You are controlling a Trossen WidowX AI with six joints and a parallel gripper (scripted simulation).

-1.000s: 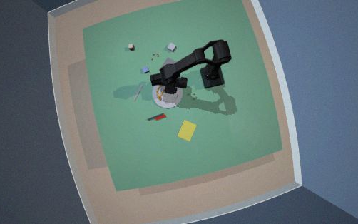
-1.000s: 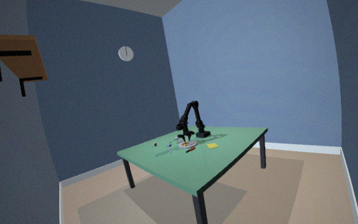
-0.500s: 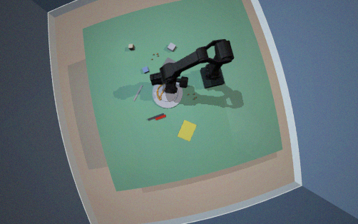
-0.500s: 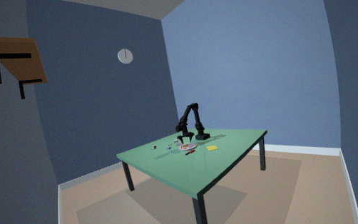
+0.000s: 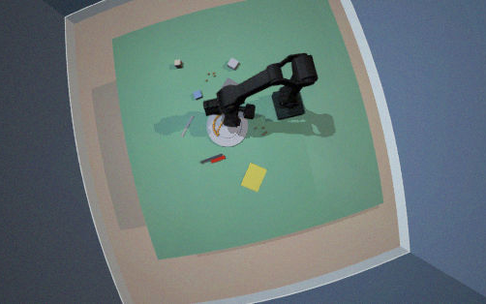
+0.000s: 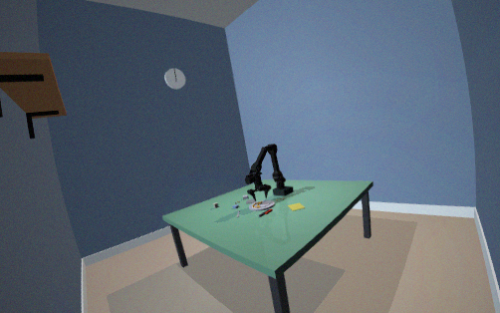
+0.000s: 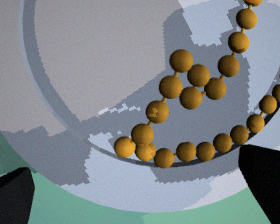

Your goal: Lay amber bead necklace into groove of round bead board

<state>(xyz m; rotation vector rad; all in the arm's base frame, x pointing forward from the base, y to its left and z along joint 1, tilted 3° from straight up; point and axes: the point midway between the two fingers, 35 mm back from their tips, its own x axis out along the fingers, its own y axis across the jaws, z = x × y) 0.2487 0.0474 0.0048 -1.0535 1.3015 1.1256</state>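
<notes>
My gripper tip is 5 cm to the right of the round grey bead board, 3 cm short of it and 2 cm above it. From my gripper tip the other things lie so: blue block 18 cm ahead, 11 cm to the right, 2 cm below; red-handled tool 21 cm to the left, 10 cm ahead, 2 cm below; grey plate 13 cm to the right, 3 cm below, 2 cm ahead.
</notes>
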